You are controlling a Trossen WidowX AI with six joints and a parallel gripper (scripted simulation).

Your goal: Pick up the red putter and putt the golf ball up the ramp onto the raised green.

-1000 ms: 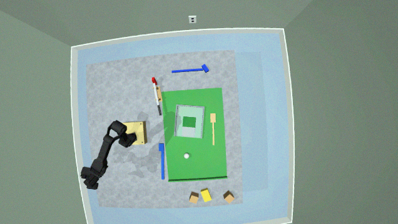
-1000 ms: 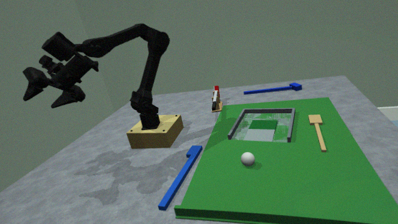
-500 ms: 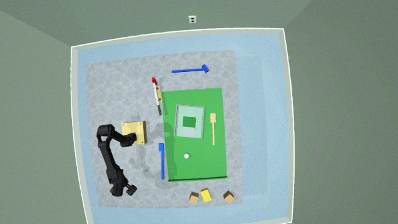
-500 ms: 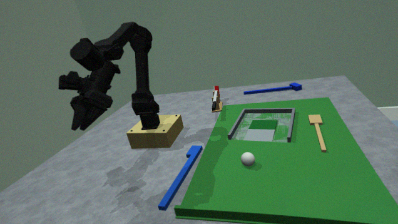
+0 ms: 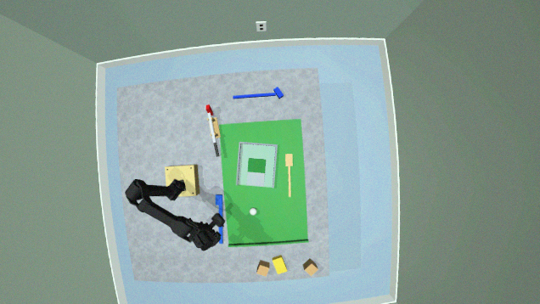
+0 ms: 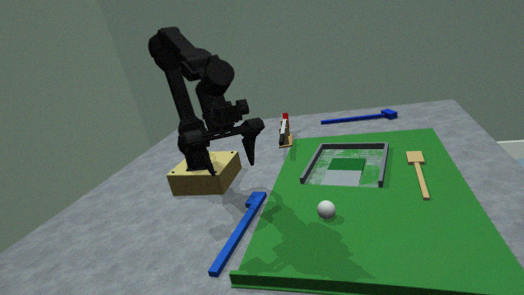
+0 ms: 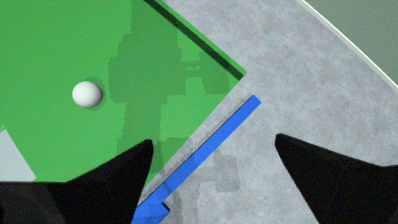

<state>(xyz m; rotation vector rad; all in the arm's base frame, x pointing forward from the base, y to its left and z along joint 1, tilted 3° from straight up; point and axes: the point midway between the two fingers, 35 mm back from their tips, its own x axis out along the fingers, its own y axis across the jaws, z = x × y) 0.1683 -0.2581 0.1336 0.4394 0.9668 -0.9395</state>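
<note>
My gripper tip is 54 cm to the right of the red putter, 11 cm above it and 8 cm short of it. The rest, counted from my gripper tip: blue putter (68 cm to the left, 39 cm ahead, 15 cm below); white golf ball (19 cm ahead, 14 cm below, 3 cm to the left); wooden stand (55 cm to the left, 13 cm below, 9 cm ahead).
</note>
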